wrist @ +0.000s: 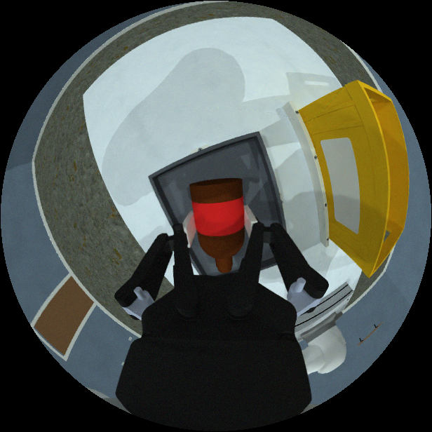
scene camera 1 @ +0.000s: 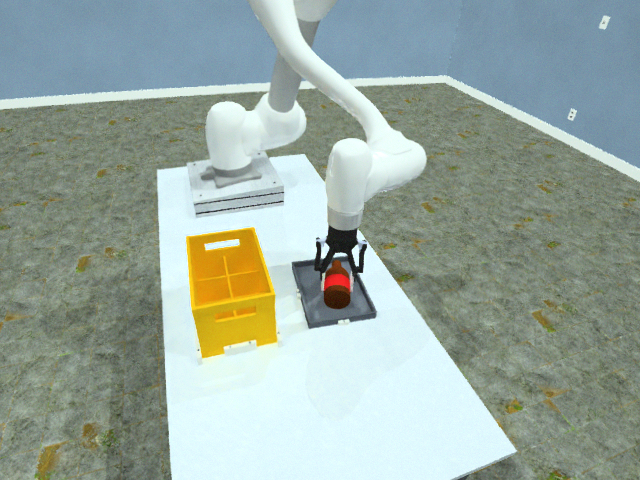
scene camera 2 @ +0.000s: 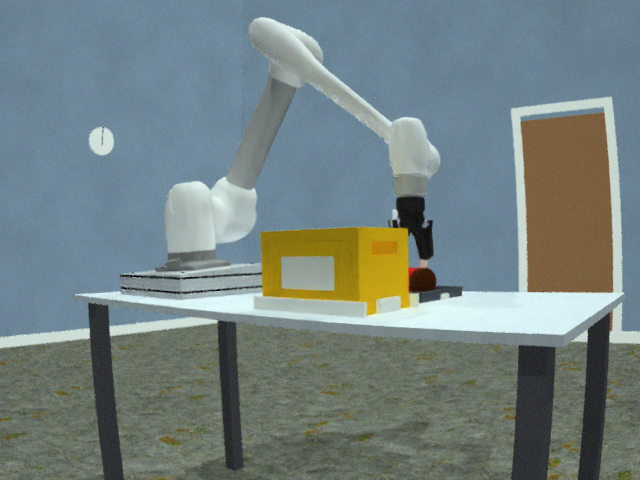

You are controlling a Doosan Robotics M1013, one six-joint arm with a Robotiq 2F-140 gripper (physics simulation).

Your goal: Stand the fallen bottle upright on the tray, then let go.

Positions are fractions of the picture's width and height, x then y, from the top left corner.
Labels:
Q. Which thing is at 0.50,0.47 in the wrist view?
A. A brown bottle.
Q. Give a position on a brown bottle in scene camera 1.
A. At 0.53,0.59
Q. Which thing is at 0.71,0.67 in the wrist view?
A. The gripper.

